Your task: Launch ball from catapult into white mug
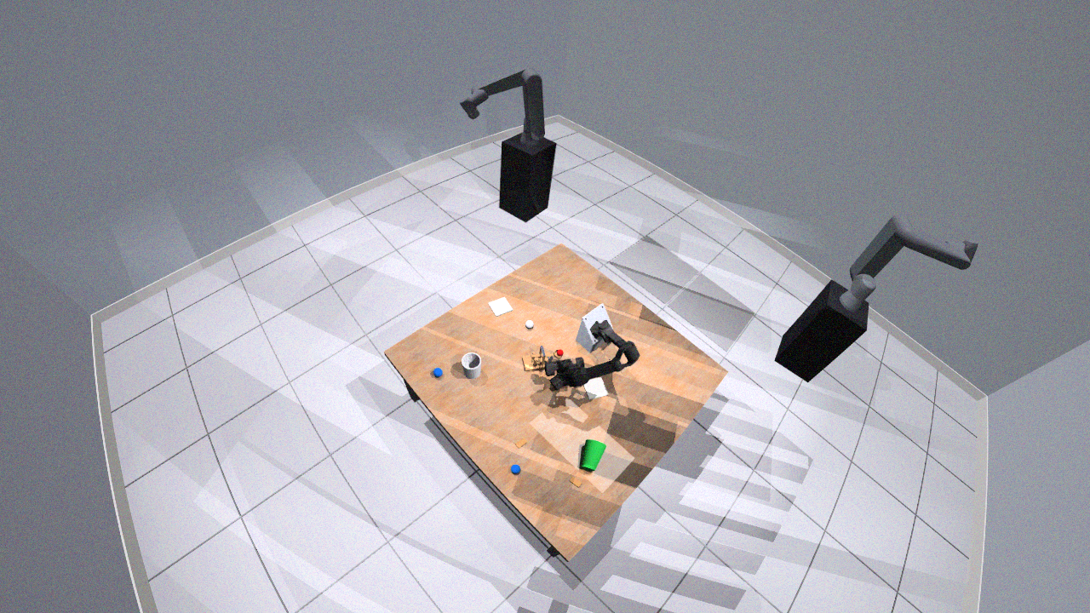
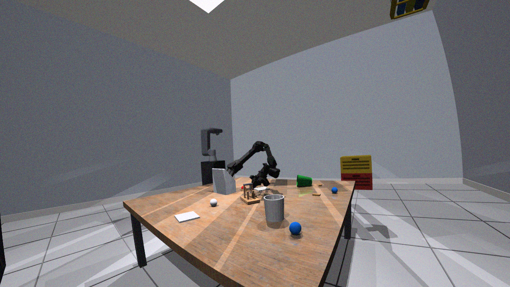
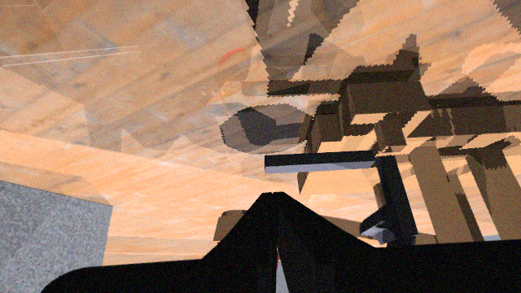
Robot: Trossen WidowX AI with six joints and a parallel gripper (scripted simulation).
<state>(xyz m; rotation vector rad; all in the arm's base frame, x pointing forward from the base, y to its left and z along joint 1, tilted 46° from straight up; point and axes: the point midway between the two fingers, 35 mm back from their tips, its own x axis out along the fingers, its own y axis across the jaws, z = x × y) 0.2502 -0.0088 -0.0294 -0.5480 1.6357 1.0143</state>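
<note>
Right now the red ball is 40 mm behind my gripper tip, 30 mm to the right of it and 20 mm above it. From my gripper tip the other things lie so: catapult: 50 mm to the right, 20 mm ahead, 10 mm above; then whitish-grey mug: 300 mm to the right, 300 mm ahead, 20 mm below; then white ball: 270 mm to the right, 100 mm behind, 20 mm below.
</note>
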